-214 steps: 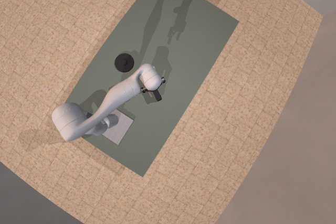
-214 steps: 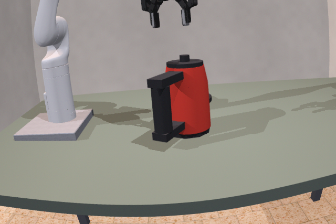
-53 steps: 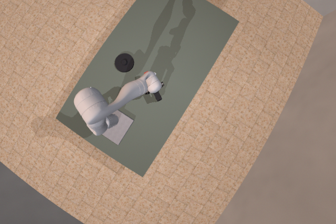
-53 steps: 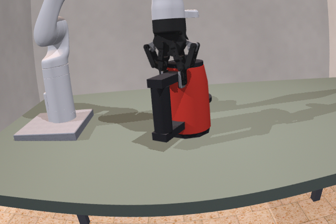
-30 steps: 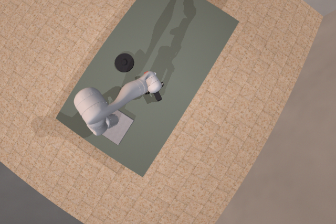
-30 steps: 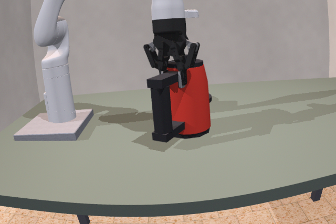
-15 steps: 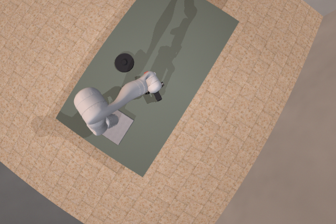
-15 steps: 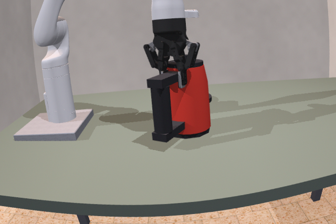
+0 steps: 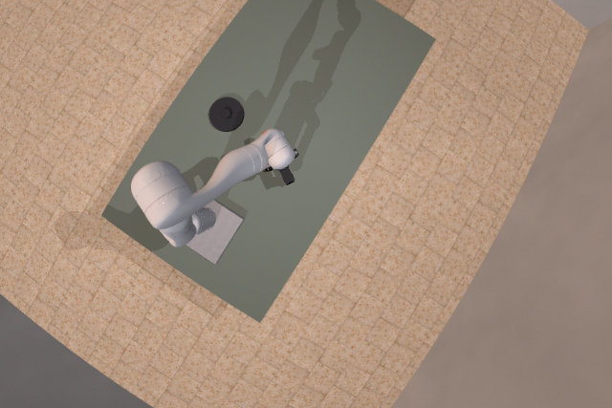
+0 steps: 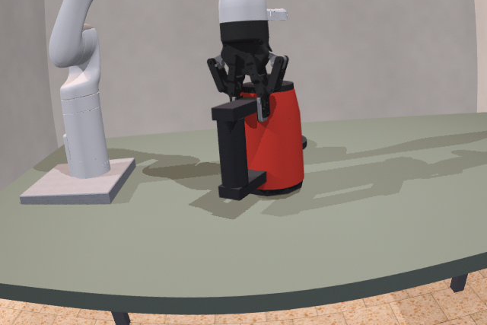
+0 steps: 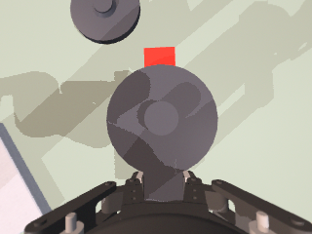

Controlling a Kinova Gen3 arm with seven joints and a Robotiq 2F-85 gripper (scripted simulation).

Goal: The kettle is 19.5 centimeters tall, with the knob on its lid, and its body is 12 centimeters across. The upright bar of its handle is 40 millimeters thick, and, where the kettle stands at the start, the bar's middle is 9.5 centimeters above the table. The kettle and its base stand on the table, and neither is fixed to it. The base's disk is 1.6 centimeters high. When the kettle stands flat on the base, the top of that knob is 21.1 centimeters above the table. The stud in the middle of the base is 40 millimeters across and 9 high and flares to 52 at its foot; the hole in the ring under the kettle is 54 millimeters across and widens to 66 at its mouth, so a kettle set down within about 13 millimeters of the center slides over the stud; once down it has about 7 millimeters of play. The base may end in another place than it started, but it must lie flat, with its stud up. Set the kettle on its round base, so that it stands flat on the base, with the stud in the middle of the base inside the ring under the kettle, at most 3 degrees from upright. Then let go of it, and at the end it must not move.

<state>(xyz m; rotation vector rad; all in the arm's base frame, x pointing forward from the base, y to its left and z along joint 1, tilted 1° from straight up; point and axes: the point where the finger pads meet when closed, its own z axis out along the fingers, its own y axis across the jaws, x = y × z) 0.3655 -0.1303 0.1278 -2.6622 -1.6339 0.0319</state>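
The red kettle is 5 cm below my hand, 2 cm to the left of it and 1 cm ahead of it. The rest, counted from my hand: black round base (33 cm to the left, 14 cm below, 4 cm ahead).
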